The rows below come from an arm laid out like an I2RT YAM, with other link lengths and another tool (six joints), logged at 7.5 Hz.
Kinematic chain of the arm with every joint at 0, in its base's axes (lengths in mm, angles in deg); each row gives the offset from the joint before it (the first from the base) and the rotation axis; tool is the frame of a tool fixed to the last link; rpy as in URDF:
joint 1: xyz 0 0 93.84 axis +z
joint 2: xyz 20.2 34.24 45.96 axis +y
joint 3: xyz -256.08 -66.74 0 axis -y
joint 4: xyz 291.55 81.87 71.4 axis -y
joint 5: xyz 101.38 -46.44 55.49 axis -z
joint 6: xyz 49.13 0 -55.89 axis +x
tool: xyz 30 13 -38 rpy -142.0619 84.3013 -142.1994
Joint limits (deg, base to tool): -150..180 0..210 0..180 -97..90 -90..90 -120..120
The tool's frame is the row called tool.
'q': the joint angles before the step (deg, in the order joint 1, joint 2, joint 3, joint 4, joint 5, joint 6). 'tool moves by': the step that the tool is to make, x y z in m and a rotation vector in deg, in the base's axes. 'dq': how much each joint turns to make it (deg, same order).
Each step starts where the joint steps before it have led.
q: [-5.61 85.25 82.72 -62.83 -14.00 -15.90]
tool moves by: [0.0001 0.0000 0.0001 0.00 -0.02 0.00]
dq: [0.00 0.01 0.03 0.00 0.00 0.00]
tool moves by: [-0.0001 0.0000 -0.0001 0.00 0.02 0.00]
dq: [0.00 -0.01 -0.03 0.00 0.00 0.00]
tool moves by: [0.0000 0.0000 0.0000 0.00 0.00 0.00]
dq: [0.00 0.00 0.00 0.00 0.00 0.00]
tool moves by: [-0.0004 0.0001 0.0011 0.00 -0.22 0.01]
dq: [0.00 -0.20 0.00 0.02 -0.02 0.00]
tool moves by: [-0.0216 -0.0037 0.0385 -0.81 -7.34 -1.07]
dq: [-1.07 -7.70 -0.30 -0.02 0.02 -0.01]
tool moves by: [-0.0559 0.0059 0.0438 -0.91 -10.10 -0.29]
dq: [-0.24 -14.75 -3.67 -0.89 -0.20 0.22]
